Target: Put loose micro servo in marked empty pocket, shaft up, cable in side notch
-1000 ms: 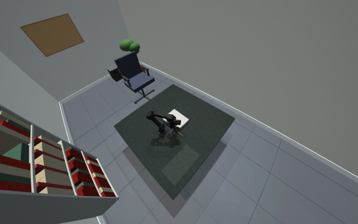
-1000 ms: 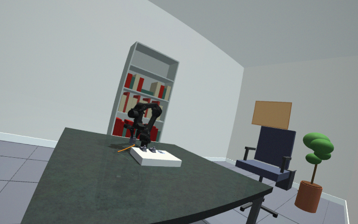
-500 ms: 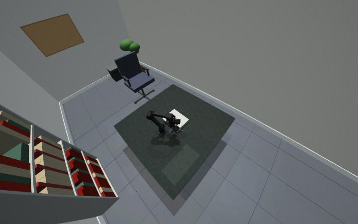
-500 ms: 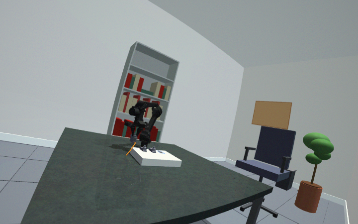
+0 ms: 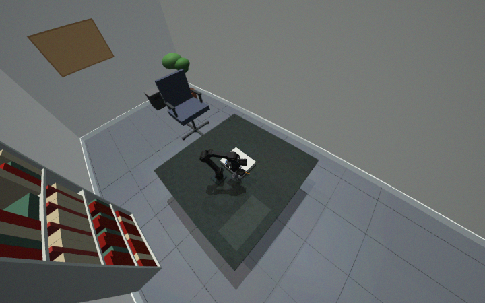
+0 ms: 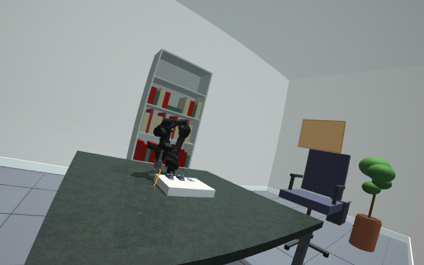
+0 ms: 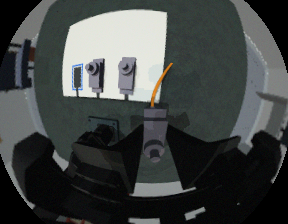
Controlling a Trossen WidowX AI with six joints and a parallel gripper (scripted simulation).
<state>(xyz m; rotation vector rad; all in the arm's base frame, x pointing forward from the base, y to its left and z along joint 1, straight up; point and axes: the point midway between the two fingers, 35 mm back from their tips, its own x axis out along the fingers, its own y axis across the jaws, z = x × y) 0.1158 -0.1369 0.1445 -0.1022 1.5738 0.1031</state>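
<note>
Now: the white robot deck 180 mm ahead of my gripper tip, 140 mm to the left of it and 100 mm below it.
</note>
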